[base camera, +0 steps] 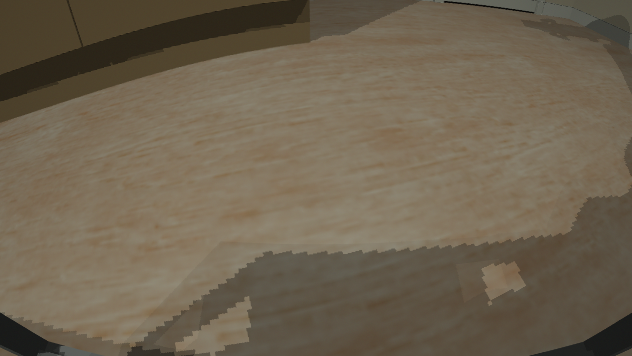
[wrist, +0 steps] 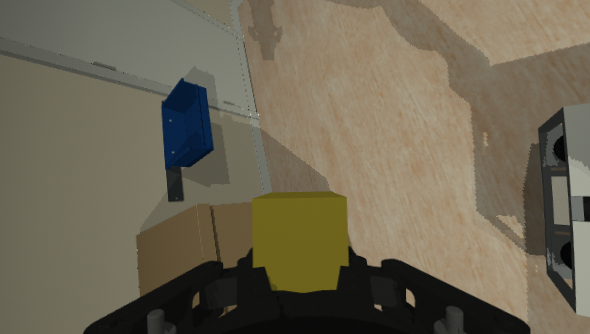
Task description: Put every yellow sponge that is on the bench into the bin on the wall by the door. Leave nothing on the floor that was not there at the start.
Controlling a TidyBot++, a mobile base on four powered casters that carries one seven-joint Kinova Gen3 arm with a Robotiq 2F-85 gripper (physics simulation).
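Places are measured from the arm's base along level axes (x ahead, y left, z up), in metres.
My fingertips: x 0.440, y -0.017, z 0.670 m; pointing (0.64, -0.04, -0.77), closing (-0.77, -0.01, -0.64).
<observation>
Behind a point stands the place of what it marks.
My gripper (wrist: 300, 252) {x 0.440, y -0.017, z 0.670 m} is shut on a yellow sponge (wrist: 300, 227) {x 0.403, y -0.047, z 0.716 m}, which stands out between the fingertips in the lower middle of the wrist view. The blue bin (wrist: 187, 127) {x 1.659, y -0.392, z 0.231 m} is fixed to the wall at the upper left of the wrist view, beside the door, with a dark bracket below it. The sponge is apart from the bin. The inside of the bin shows in part. The bench does not show in either view.
Brown boxes (wrist: 172, 250) (base camera: 165, 30) {x 0.893, y 0.386, z -0.279 m} stand along the wall, below the bin in the wrist view. The pale door (wrist: 120, 45) {x 1.810, y -0.825, z 0.560 m} is at the upper left. Part of my base (wrist: 582, 175) {x 0.130, y -0.079, z -0.014 m} shows at the right edge. Wooden floor (base camera: 320, 150) {x 0.529, y -0.007, z -0.397 m} (wrist: 390, 150) {x 0.689, y -0.230, z -0.397 m} lies in front.
</observation>
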